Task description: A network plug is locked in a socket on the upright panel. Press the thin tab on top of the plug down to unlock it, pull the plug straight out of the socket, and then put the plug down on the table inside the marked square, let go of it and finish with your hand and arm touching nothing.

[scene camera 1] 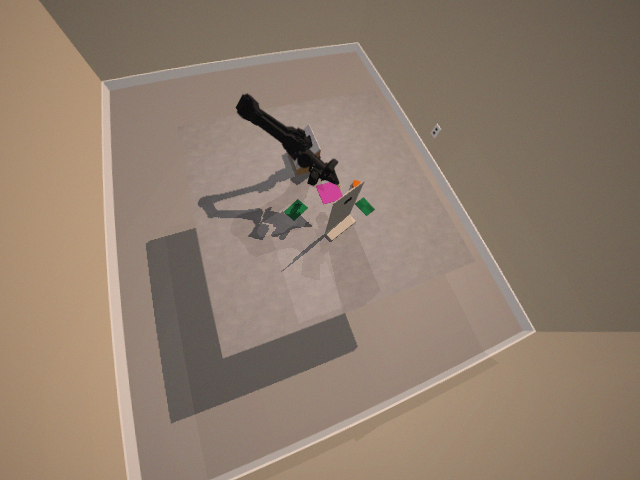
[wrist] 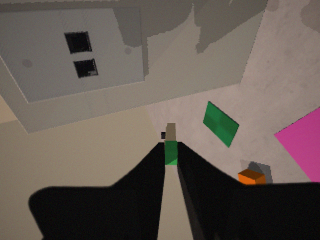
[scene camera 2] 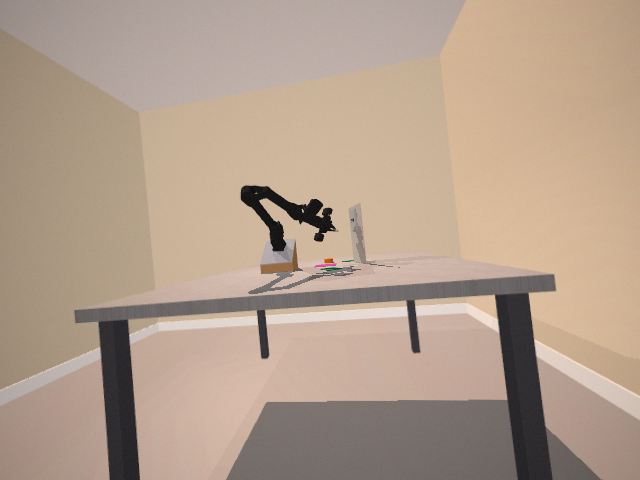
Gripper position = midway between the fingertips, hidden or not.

Note:
In view: the gripper [wrist: 170,147] and an upright panel [scene camera 1: 340,219].
The upright panel also shows in the wrist view [wrist: 68,68] and in scene camera 2 [scene camera 2: 356,226].

